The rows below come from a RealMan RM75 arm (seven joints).
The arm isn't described. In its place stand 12 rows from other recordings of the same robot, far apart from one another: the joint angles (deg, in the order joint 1, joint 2, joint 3, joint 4, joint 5, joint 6, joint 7), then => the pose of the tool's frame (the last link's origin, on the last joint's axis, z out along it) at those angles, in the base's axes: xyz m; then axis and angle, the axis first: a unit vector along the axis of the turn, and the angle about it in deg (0 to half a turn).
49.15 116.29 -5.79 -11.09 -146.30 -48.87 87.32 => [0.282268, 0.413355, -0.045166, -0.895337, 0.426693, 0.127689, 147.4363]
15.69 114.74 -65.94 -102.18 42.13 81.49 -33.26 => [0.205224, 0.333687, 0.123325, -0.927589, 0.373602, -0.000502, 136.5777]
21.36 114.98 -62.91 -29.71 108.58 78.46 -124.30 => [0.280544, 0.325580, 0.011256, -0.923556, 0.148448, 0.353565, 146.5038]
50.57 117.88 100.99 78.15 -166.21 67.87 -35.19 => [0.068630, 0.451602, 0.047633, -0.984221, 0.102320, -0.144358, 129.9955]
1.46 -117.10 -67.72 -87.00 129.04 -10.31 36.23 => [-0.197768, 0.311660, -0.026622, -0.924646, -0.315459, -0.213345, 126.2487]
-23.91 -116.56 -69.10 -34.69 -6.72 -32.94 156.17 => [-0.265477, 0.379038, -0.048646, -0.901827, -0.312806, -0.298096, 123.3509]
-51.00 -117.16 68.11 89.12 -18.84 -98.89 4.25 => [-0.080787, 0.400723, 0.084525, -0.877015, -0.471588, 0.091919, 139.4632]
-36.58 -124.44 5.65 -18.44 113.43 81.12 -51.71 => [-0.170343, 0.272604, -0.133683, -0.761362, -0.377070, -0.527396, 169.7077]
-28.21 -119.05 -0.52 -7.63 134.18 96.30 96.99 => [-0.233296, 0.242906, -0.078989, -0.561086, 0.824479, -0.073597, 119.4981]
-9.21 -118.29 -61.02 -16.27 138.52 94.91 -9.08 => [-0.334661, 0.241428, 0.049065, -0.777883, -0.185706, -0.600343, 90.8499]
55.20 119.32 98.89 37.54 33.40 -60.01 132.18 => [0.173992, 0.423440, -0.072532, -0.959017, 0.209802, -0.190443, 157.9155]
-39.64 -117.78 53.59 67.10 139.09 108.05 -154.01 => [-0.189682, 0.343390, 0.041785, -0.839391, -0.540822, 0.054163, 176.5991]
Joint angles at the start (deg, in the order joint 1, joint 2, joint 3, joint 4, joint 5, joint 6, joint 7): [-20.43, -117.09, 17.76, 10.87, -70.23, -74.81, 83.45]
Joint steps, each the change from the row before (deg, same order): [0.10, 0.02, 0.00, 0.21, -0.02, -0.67, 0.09]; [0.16, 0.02, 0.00, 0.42, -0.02, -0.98, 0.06]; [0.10, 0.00, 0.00, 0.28, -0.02, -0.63, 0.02]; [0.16, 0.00, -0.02, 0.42, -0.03, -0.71, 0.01]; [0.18, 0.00, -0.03, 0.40, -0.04, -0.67, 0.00]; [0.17, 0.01, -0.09, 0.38, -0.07, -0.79, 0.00]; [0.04, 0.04, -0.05, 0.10, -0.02, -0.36, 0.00]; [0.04, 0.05, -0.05, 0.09, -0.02, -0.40, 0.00]
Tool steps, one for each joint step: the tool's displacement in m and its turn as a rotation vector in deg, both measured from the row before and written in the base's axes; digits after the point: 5 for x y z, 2 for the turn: [0.00081, -0.00051, 0.00119, 0.12, -0.17, -0.53]; [0.00101, -0.00068, 0.00208, 0.20, -0.21, -0.74]; [0.00071, -0.00043, 0.00129, 0.13, -0.15, -0.47]; [0.00044, -0.00058, 0.00189, 0.21, -0.10, -0.50]; [0.00028, -0.00072, 0.00183, 0.21, -0.10, -0.43]; [0.00056, -0.00068, 0.00205, 0.28, -0.21, -0.49]; [0.00036, -0.00017, 0.00093, 0.10, -0.12, -0.24]; [0.00042, -0.00020, 0.00098, 0.10, -0.14, -0.27]
